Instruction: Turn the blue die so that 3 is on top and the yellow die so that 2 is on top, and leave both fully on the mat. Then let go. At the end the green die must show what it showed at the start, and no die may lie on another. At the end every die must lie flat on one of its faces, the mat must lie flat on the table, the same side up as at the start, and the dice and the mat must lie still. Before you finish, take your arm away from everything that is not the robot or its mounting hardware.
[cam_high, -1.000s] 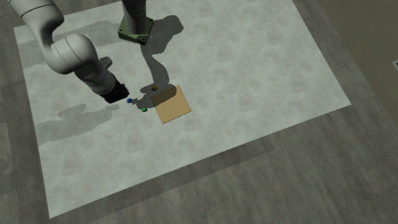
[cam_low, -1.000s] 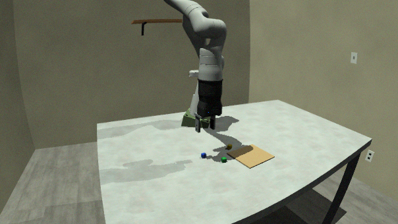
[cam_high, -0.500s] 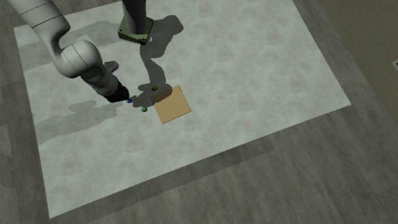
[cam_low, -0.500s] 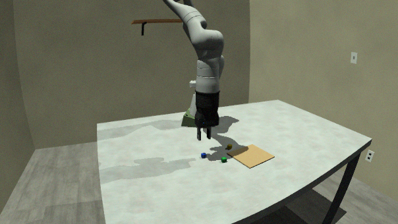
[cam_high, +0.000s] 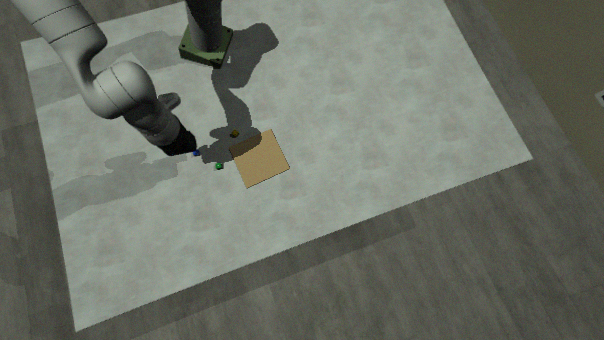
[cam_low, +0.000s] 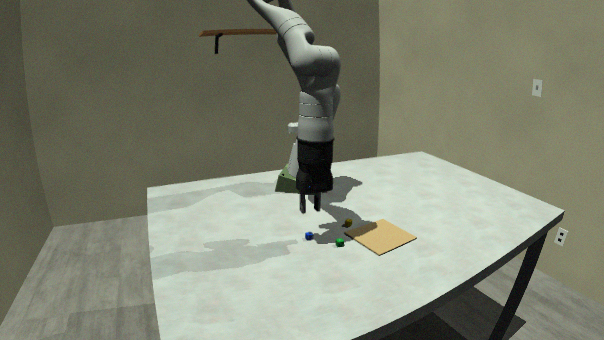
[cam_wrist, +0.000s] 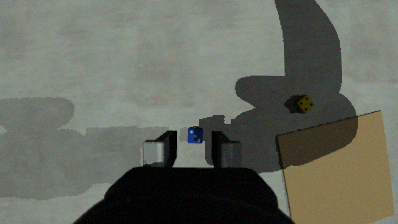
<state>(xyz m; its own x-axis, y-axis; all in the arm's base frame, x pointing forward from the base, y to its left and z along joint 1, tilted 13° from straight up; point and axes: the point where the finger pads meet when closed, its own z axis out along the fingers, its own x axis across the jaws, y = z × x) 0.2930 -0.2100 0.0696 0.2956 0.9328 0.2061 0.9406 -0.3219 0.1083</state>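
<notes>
My hand is 90 mm above the blue die. Round my hand: yellow die 130 mm to the left, 90 mm below; tan mat 150 mm to the left, 110 mm ahead, 90 mm below; green die 90 mm below, 70 mm ahead, 40 mm to the left.
</notes>
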